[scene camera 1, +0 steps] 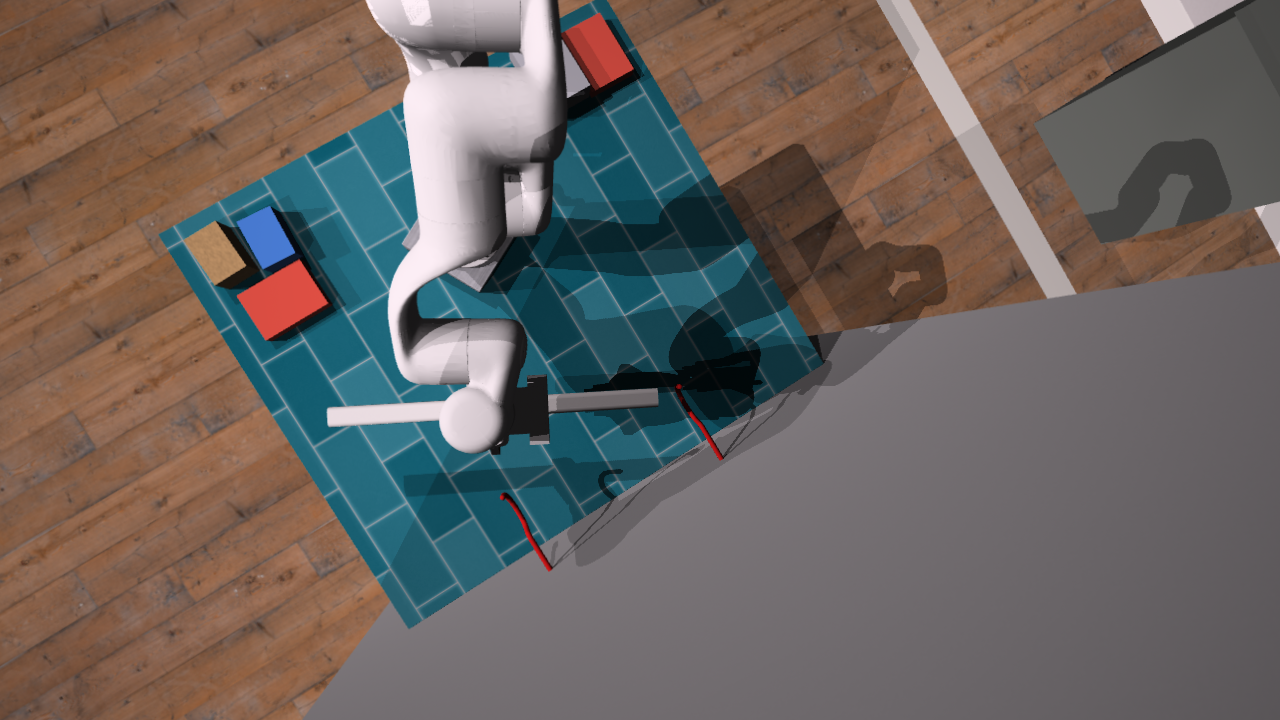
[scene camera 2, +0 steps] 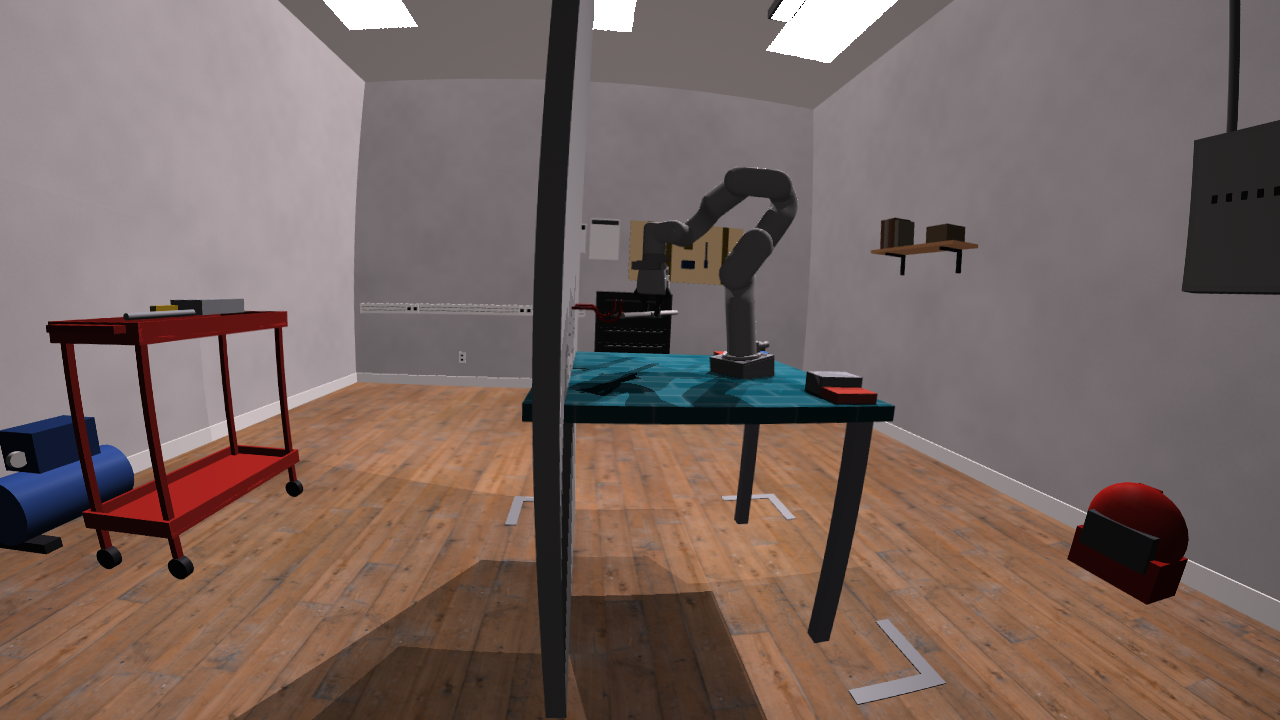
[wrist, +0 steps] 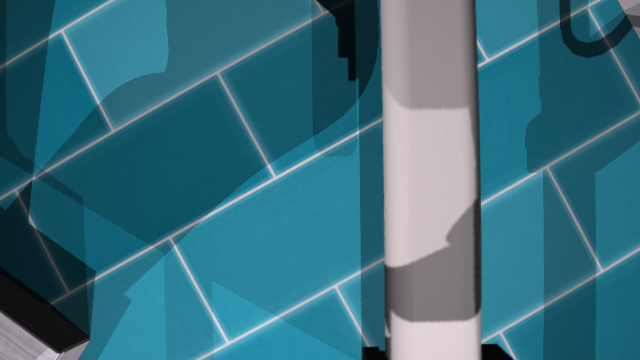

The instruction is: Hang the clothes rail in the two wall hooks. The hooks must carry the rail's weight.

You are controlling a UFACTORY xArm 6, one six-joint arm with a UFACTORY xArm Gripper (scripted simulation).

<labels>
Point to a clothes rail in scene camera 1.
357,415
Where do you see a clothes rail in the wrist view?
At 430,93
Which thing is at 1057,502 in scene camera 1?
A grey wall panel.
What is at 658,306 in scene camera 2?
The gripper.
</labels>
